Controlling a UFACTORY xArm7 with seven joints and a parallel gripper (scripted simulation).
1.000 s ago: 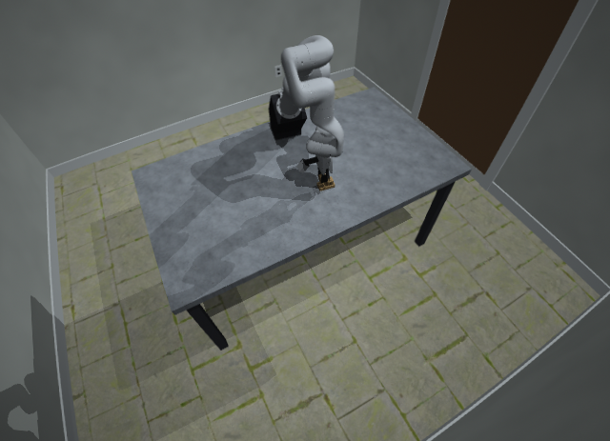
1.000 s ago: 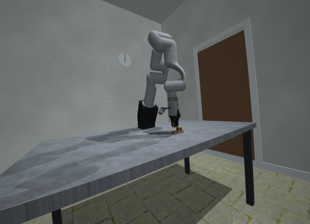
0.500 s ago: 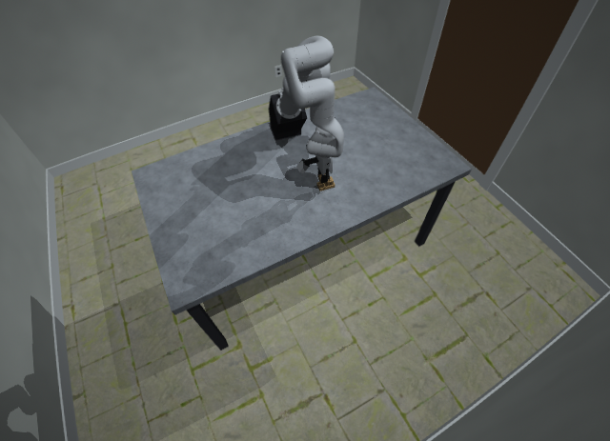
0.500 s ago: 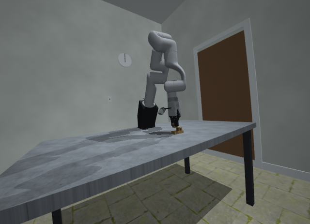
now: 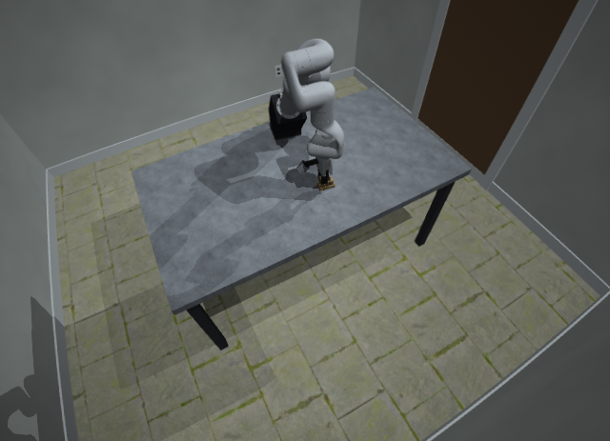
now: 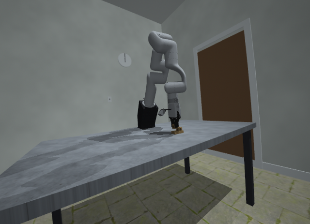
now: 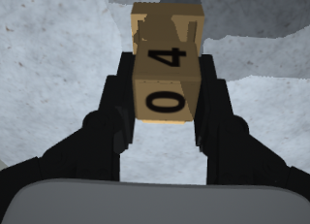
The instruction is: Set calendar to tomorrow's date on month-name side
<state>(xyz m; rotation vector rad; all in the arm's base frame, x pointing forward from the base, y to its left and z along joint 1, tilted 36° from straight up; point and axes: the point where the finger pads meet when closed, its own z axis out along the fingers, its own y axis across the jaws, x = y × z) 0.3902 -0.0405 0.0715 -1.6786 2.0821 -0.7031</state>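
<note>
My gripper is now 6 cm above the wooden calendar tray and 2 cm to the right of it.
</note>
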